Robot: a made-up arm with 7 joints. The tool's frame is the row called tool. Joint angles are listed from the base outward.
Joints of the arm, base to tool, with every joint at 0 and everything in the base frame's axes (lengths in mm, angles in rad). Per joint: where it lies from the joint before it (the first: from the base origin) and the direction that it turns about. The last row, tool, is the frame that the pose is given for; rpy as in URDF.
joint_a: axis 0.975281 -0.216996 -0.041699 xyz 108.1 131.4 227
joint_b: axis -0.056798 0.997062 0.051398 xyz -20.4 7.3 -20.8
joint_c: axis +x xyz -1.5 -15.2 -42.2
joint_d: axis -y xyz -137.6 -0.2 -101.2
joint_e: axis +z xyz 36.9 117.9 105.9
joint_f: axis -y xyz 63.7 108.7 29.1
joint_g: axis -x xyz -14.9 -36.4 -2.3
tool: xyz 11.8 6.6 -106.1 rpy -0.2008 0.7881 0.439
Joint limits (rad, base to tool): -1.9..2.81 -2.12..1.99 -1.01..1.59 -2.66..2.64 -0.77..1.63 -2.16..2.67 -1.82..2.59
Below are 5 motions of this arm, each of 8 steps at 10 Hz.
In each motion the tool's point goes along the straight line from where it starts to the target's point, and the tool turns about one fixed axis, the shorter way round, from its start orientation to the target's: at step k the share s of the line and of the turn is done. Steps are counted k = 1, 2, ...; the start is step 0. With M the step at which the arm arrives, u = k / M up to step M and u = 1 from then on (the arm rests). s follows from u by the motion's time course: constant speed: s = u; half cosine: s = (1 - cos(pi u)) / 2; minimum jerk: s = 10 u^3 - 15 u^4 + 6 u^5.
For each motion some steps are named. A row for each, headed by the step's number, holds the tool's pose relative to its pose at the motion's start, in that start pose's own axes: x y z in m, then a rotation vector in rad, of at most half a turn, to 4 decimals.
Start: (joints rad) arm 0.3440 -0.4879 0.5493 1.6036 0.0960 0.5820 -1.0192
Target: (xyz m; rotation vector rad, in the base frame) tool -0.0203 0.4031 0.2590 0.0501 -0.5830 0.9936
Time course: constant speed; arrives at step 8
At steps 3, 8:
3: -0.0373 0.0170 -0.0373 0.4263 0.5373 0.0769
8: -0.0996 0.0453 -0.0994 1.1368 1.4329 0.2051

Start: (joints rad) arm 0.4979 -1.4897 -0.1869 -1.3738 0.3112 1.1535 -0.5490
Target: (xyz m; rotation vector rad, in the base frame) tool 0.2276 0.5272 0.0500 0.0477 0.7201 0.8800
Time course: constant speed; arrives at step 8
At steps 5, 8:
5: -0.1547 0.1563 -0.0719 0.2889 0.9923 0.1438
8: -0.2476 0.2500 -0.1150 0.4623 1.5876 0.2301

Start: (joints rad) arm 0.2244 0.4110 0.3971 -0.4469 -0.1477 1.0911 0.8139
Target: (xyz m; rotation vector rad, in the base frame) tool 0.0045 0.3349 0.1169 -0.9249 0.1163 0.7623
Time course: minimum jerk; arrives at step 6
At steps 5, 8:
5: -0.0748 0.0809 -0.0416 -0.5719 -0.7231 0.3379
8: -0.0776 0.0839 -0.0431 -0.5930 -0.7497 0.3504

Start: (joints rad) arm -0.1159 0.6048 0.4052 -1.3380 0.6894 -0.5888 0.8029
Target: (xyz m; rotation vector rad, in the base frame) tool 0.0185 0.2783 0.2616 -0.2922 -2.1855 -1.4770
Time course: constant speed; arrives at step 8
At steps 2, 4, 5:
2: -0.0111 0.0312 0.0131 0.1889 0.0320 0.1165
4: -0.0221 0.0625 0.0262 0.3779 0.0641 0.2330
5: -0.0276 0.0781 0.0328 0.4724 0.0801 0.2913

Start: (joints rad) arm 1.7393 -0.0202 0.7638 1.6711 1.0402 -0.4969 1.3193
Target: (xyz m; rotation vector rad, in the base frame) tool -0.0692 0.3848 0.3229 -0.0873 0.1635 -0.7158
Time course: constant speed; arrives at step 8
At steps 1, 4, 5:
1: -0.0105 0.0261 -0.0023 -0.0256 -0.0537 0.0127
4: -0.0420 0.1044 -0.0094 -0.1025 -0.2149 0.0507
5: -0.0525 0.1305 -0.0117 -0.1282 -0.2686 0.0634

